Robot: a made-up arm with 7 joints. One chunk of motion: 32 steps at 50 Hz.
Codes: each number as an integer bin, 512 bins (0 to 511) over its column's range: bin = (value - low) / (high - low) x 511, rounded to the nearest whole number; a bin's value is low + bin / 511 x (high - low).
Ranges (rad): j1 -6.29..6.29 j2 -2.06..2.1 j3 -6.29..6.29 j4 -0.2..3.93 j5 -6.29..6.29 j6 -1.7..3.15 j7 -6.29..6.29
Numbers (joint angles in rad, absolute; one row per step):
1: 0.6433 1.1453 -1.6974 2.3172 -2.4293 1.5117 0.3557
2: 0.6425 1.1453 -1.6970 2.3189 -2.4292 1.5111 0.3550
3: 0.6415 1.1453 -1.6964 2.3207 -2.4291 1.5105 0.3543
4: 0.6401 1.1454 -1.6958 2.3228 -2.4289 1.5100 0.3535
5: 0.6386 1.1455 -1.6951 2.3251 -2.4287 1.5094 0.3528
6: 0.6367 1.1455 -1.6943 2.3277 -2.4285 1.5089 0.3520
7: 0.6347 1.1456 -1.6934 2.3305 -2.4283 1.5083 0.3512
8: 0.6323 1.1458 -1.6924 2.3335 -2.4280 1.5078 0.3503
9: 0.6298 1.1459 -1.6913 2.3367 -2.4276 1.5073 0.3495
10: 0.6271 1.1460 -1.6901 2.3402 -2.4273 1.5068 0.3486
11: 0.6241 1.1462 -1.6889 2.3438 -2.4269 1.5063 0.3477
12: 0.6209 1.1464 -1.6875 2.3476 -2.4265 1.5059 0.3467
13: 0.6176 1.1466 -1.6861 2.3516 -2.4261 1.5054 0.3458
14: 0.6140 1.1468 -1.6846 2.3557 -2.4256 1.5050 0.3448
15: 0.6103 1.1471 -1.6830 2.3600 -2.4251 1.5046 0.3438
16: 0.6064 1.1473 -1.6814 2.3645 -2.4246 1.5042 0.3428
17: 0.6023 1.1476 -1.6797 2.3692 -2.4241 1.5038 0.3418
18: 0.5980 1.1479 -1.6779 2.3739 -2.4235 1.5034 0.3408
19: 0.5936 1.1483 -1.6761 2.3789 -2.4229 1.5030 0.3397
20: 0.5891 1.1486 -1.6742 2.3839 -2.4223 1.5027 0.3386
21: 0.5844 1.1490 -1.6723 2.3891 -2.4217 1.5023 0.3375
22: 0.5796 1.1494 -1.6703 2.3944 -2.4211 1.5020 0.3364
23: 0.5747 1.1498 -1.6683 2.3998 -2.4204 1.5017 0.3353
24: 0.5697 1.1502 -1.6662 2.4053 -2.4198 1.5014 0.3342
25: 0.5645 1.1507 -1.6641 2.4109 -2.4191 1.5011 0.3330
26: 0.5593 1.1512 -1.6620 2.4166 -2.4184 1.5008 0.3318
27: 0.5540 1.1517 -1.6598 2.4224 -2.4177 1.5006 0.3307
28: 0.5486 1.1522 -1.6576 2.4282 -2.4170 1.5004 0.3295
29: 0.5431 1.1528 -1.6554 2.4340 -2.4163 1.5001 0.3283
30: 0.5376 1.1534 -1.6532 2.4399 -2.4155 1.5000 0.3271
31: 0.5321 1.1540 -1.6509 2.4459 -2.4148 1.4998 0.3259
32: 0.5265 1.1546 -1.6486 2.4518 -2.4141 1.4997 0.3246
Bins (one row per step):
1: 282 394 187 311 157 338 270
2: 282 394 187 312 157 338 270
3: 282 394 187 312 157 338 270
4: 282 394 187 312 157 338 270
5: 281 394 187 312 157 338 270
6: 281 394 187 313 157 338 270
7: 281 394 187 313 157 338 270
8: 281 394 187 313 157 338 270
9: 281 394 187 314 157 338 270
10: 281 394 187 314 157 338 270
11: 281 394 187 315 157 338 270
12: 281 394 187 315 157 338 270
13: 281 394 187 316 157 338 270
14: 280 394 187 316 157 338 270
15: 280 394 187 317 157 338 269
16: 280 394 187 317 157 338 269
17: 280 394 187 318 157 338 269
18: 280 394 187 318 157 338 269
19: 280 394 187 319 157 337 269
20: 279 394 187 320 157 337 269
21: 279 394 188 320 157 337 269
22: 279 394 188 321 157 337 269
23: 279 394 188 322 157 337 269
24: 279 394 188 322 157 337 269
25: 278 394 188 323 157 337 269
26: 278 394 188 324 157 337 269
27: 278 395 188 324 157 337 269
28: 278 395 188 325 157 337 269
29: 278 395 188 326 157 337 269
30: 277 395 188 327 157 337 269
31: 277 395 188 327 157 337 269
32: 277 395 189 328 157 337 269

